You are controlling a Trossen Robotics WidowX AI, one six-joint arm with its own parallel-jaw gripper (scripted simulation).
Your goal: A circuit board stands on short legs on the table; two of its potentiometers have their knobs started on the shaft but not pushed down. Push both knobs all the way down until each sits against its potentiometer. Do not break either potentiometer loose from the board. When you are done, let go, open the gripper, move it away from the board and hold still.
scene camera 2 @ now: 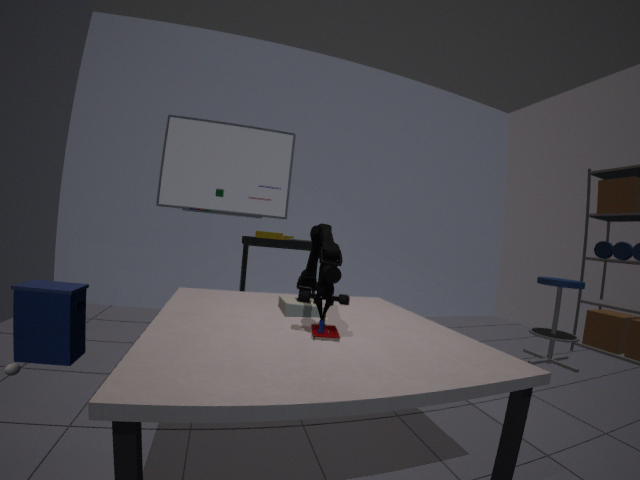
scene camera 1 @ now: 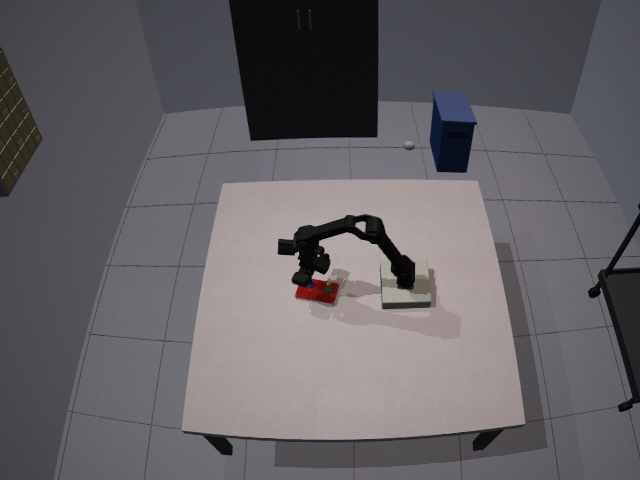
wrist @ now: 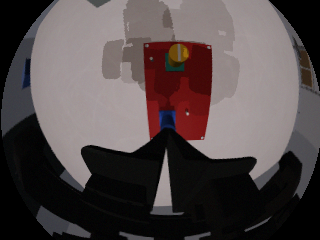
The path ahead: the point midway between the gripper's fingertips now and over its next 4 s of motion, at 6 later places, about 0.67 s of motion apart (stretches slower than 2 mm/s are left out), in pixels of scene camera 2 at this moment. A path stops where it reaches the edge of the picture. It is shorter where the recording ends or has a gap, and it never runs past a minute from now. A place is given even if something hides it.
The gripper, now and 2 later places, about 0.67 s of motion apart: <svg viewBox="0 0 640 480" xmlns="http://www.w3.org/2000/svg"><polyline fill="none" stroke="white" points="321,319 321,316 316,302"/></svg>
